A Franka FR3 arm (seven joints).
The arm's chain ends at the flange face. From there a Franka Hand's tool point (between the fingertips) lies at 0.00 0.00 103.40 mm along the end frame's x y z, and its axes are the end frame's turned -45 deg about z.
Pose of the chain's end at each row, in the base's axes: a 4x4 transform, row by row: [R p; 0 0 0 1], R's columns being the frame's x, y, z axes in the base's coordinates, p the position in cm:
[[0.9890, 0.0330, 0.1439, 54.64], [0.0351, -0.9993, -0.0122, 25.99], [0.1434, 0.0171, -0.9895, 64.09], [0, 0, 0, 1]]
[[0.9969, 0.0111, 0.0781, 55.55], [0.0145, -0.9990, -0.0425, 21.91], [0.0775, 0.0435, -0.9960, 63.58], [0, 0, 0, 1]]
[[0.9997, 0.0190, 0.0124, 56.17], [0.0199, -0.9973, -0.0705, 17.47], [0.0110, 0.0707, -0.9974, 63.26], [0, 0, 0, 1]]
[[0.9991, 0.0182, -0.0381, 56.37], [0.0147, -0.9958, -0.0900, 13.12], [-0.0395, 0.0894, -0.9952, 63.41], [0, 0, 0, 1]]
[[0.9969, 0.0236, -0.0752, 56.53], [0.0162, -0.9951, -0.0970, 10.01], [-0.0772, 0.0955, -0.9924, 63.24], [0, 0, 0, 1]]
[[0.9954, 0.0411, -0.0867, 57.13], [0.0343, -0.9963, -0.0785, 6.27], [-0.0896, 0.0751, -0.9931, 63.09], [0, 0, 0, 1]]
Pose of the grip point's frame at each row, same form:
[[0.6760, 0.7227, 0.1439, 56.13], [0.7314, -0.6818, -0.0122, 25.86], [0.0893, 0.1135, -0.9895, 53.86], [0, 0, 0, 1]]
[[0.6971, 0.7128, 0.0781, 56.36], [0.7167, -0.6961, -0.0425, 21.47], [0.0240, 0.0856, -0.9960, 53.28], [0, 0, 0, 1]]
[[0.6935, 0.7203, 0.0124, 56.30], [0.7193, -0.6911, -0.0705, 16.74], [-0.0422, 0.0578, -0.9974, 52.95], [0, 0, 0, 1]]
[[0.6936, 0.7193, -0.0381, 55.98], [0.7145, -0.6937, -0.0900, 12.19], [-0.0911, 0.0353, -0.9952, 53.12], [0, 0, 0, 1]]
[[0.6882, 0.7216, -0.0752, 55.75], [0.7151, -0.6922, -0.0970, 9.01], [-0.1221, 0.0129, -0.9924, 52.98], [0, 0, 0, 1]]
[[0.6748, 0.7329, -0.0867, 56.23], [0.7287, -0.6802, -0.0785, 5.46], [-0.1165, -0.0103, -0.9931, 52.82], [0, 0, 0, 1]]

